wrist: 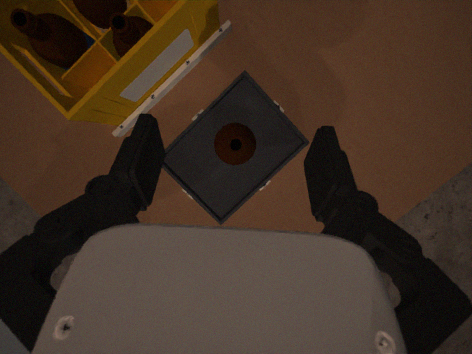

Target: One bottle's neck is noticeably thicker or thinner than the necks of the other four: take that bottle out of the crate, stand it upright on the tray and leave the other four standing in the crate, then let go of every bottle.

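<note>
A brown bottle (235,145) stands upright on the dark grey tray (200,165), near its middle, seen from straight above. My gripper (236,139) is open, with its fingers wide apart to the left and right of the bottle in the view; nothing is between them. The yellow crate (112,109) is at the upper left, cut off by the frame. Three brown bottles show in it: one at the left (57,42), one at the top (102,12) and one nearer the tray (129,36). The rest of the crate is out of view.
A white strip (170,80) with dark dots runs along the crate's side facing the tray. The brown table top (380,90) extends right of the tray. Grey floor (440,215) shows beyond the table's edge at the lower right and lower left.
</note>
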